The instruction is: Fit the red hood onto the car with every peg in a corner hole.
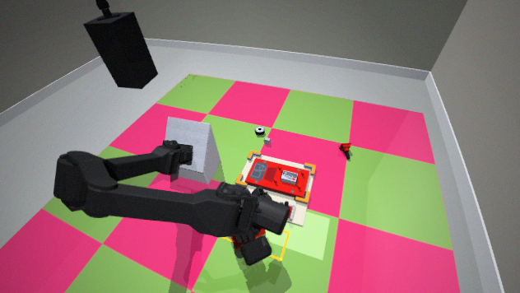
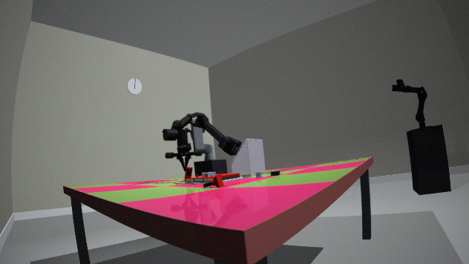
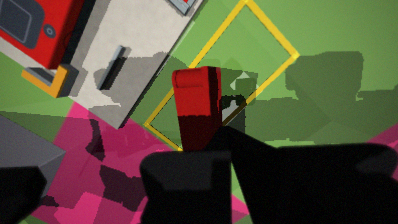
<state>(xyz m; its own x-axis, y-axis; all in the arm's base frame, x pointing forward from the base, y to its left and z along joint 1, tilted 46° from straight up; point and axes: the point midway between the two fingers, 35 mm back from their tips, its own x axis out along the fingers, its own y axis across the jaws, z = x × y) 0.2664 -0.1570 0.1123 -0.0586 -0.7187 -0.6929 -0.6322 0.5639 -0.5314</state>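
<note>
Now: the white engine block 80 mm ahead of my gripper tip, 230 mm to the left of it and 30 mm below it. From my gripper tip the other things lie so: small wheel 70 mm behind, 450 mm to the left, 40 mm below; red hood 10 mm to the left, 10 mm below.
</note>
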